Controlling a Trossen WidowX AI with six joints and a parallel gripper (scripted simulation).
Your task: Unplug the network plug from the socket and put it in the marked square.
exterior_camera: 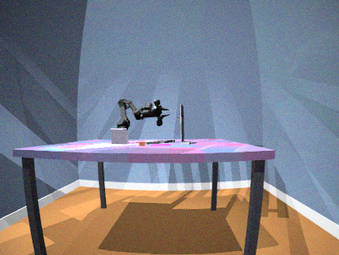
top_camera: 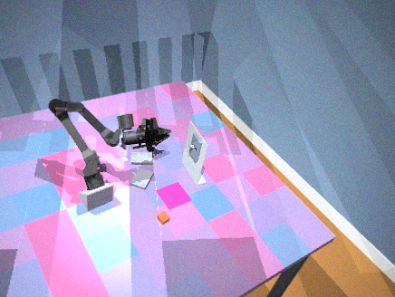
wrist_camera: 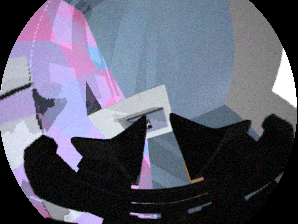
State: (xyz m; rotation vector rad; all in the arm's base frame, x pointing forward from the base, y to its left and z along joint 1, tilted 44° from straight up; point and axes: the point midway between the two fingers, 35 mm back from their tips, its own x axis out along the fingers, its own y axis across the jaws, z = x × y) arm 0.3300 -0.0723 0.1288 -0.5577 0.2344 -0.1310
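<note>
Now: gripper tip 80 mm to the left of the network plug, 80 mm short of it and 40 mm above it. The rest, counted from my gripper tip: orange block (260 mm to the right, 210 mm below, 160 mm behind); then upright panel (110 mm below, 100 mm ahead, 90 mm to the right); then marked square (220 mm below, 170 mm to the right, 50 mm behind).
</note>
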